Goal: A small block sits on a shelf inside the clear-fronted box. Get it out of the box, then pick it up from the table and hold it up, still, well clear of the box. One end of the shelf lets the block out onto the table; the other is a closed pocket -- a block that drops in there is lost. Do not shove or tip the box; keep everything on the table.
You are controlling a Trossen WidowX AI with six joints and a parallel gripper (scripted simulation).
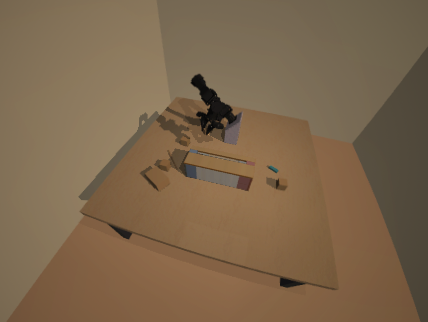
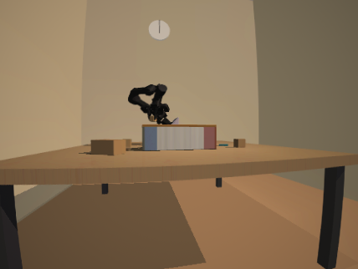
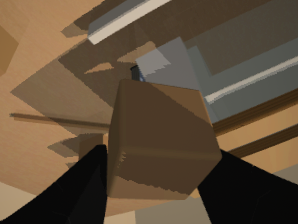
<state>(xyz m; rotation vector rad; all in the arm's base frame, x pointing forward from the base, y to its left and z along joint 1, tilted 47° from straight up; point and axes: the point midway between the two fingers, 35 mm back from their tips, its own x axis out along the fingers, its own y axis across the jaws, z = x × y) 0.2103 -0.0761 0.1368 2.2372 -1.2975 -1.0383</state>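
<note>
My gripper tip is now 10 mm past the brown block, 10 mm to the right of it and 10 mm below it. Round my gripper tip: clear-fronted box (130 mm ahead, 120 mm to the left, 110 mm below); teal piece (60 mm ahead, 470 mm to the left, 170 mm below).
</note>
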